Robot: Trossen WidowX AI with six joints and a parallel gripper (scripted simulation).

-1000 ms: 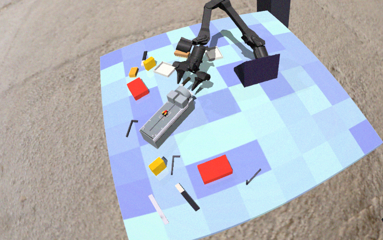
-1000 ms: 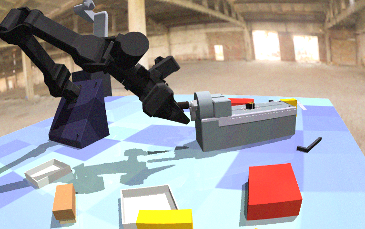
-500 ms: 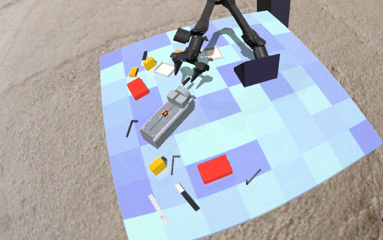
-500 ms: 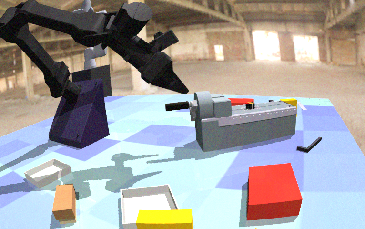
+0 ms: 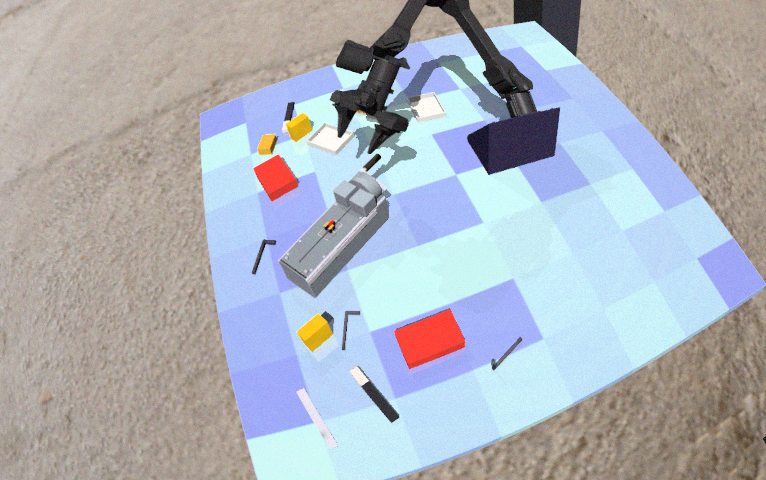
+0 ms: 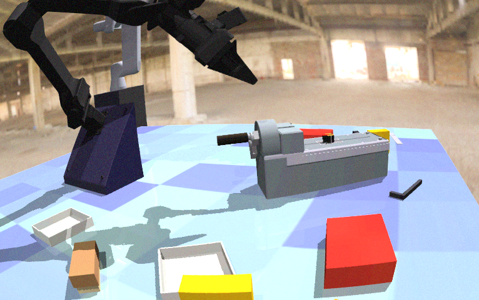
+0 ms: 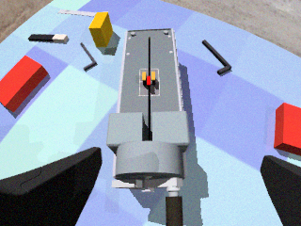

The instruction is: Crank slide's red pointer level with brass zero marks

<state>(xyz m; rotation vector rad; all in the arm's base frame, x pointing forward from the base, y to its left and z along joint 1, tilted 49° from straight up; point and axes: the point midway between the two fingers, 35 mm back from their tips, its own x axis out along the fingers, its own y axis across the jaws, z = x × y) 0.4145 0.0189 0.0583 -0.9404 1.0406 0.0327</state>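
Now: gripper tip 40 mm past the dark crank handle, 20 mm to the left of it and 90 mm above it. Also, from my gripper tip: red pointer (100 mm ahead, 90 mm to the left, 110 mm below); then tan block (110 mm behind, 330 mm to the right, 180 mm below).
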